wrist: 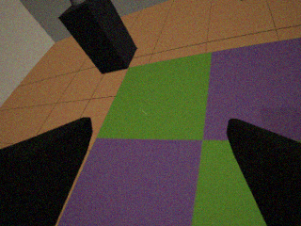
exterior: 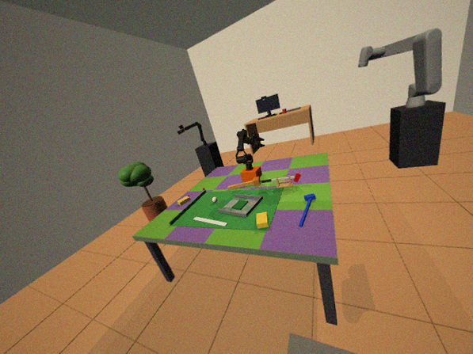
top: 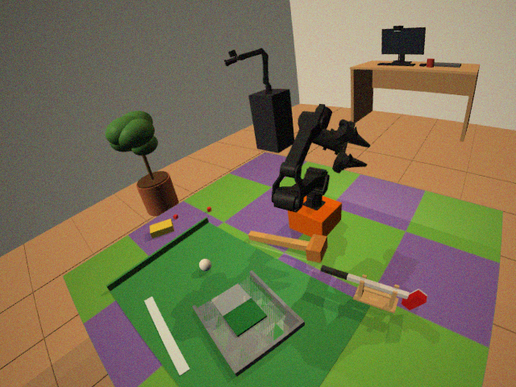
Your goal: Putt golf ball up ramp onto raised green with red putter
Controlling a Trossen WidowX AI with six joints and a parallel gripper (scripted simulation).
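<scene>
Right now the red putter is 290 mm ahead of my gripper tip, 230 mm below it and 150 mm to the left of it. The rest, counted from my gripper tip: blue mallet (600 mm ahead, 340 mm to the left, 280 mm below); white golf ball (490 mm ahead, 350 mm to the right, 270 mm below); wooden stand (290 mm ahead, 260 mm below, 170 mm to the left).
</scene>
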